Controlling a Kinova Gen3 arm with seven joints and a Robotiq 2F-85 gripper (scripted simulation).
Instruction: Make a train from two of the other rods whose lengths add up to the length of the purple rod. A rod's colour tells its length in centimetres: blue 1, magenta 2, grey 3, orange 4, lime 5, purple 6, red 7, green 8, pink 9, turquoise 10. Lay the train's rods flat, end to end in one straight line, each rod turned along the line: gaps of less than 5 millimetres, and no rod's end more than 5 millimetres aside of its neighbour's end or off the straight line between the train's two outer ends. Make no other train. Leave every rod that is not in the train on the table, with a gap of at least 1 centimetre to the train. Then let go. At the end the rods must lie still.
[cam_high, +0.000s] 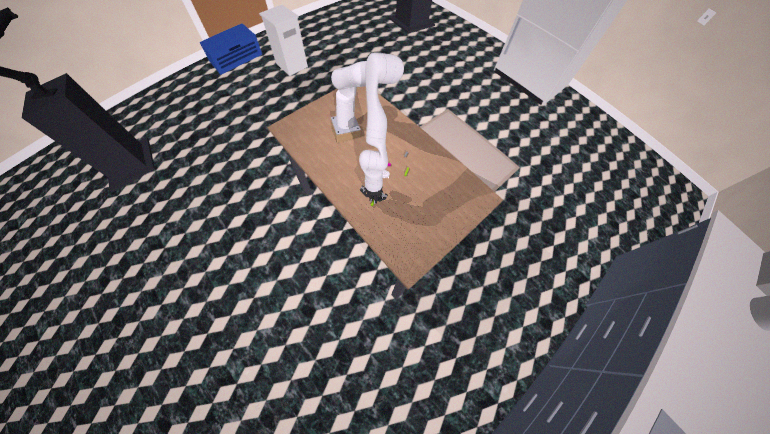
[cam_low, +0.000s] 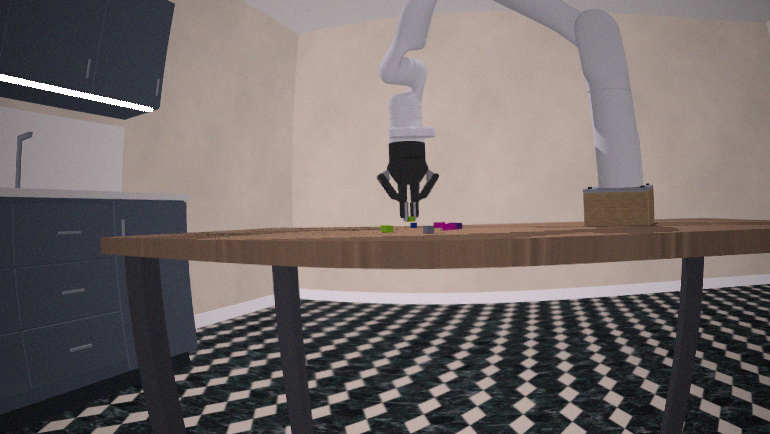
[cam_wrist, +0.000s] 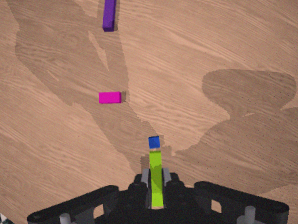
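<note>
Right now my hand is 2 cm past the blue rod, 3 cm to the right of it and 3 cm above it. Also, from my hand: purple rod: 14 cm behind, 12 cm to the left, 3 cm below; then grey rod: 15 cm behind, 30 cm to the left, 3 cm below.
</note>
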